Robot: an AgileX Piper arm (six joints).
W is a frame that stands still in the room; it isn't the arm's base.
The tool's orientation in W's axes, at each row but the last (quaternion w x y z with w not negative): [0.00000, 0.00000, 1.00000, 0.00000]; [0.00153, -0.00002, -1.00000, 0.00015]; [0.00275, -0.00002, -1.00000, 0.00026]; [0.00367, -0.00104, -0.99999, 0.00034]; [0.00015, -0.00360, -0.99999, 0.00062]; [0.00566, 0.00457, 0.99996, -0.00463]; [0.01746, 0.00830, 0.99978, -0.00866]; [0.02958, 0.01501, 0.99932, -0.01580]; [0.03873, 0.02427, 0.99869, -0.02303]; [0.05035, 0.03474, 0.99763, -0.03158]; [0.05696, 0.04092, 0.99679, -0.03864]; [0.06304, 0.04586, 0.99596, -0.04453]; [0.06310, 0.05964, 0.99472, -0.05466]
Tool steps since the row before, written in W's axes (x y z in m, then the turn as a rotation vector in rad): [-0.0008, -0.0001, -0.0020, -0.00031, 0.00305, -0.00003]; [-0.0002, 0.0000, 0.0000, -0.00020, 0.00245, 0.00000]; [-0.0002, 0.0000, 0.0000, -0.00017, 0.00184, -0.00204]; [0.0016, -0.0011, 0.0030, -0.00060, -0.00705, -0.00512]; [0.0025, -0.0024, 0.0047, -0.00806, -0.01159, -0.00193]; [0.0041, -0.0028, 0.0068, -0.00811, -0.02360, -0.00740]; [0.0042, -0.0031, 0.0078, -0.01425, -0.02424, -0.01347]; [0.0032, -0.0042, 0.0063, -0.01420, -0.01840, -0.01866]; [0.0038, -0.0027, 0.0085, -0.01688, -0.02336, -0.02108]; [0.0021, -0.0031, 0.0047, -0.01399, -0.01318, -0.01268]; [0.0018, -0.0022, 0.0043, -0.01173, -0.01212, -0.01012]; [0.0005, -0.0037, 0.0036, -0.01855, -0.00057, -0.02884]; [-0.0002, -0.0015, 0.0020, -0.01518, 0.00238, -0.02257]
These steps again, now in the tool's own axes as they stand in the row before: [0.0008, -0.0001, 0.0020, 0.00031, 0.00305, 0.00003]; [0.0002, 0.0000, 0.0000, 0.00020, 0.00245, 0.00000]; [0.0002, 0.0000, 0.0000, 0.00016, 0.00184, 0.00204]; [-0.0016, -0.0011, -0.0030, 0.00055, -0.00705, 0.00513]; [-0.0025, -0.0024, -0.0047, 0.00798, -0.01165, 0.00195]; [-0.0042, -0.0028, -0.0067, 0.00798, -0.02360, 0.00753]; [-0.0045, -0.0032, -0.0076, 0.01432, -0.02424, 0.01339]; [-0.0037, -0.0043, -0.0060, 0.01475, -0.01825, 0.01838]; [-0.0046, -0.0029, -0.0080, 0.01737, -0.02323, 0.02083]; [-0.0028, -0.0032, -0.0043, 0.01432, -0.01338, 0.01209]; [-0.0025, -0.0023, -0.0039, 0.01186, -0.01232, 0.00972]; [-0.0013, -0.0039, -0.0031, 0.02201, 0.00003, 0.02630]; [-0.0002, -0.0017, -0.0018, 0.01820, 0.00273, 0.02017]
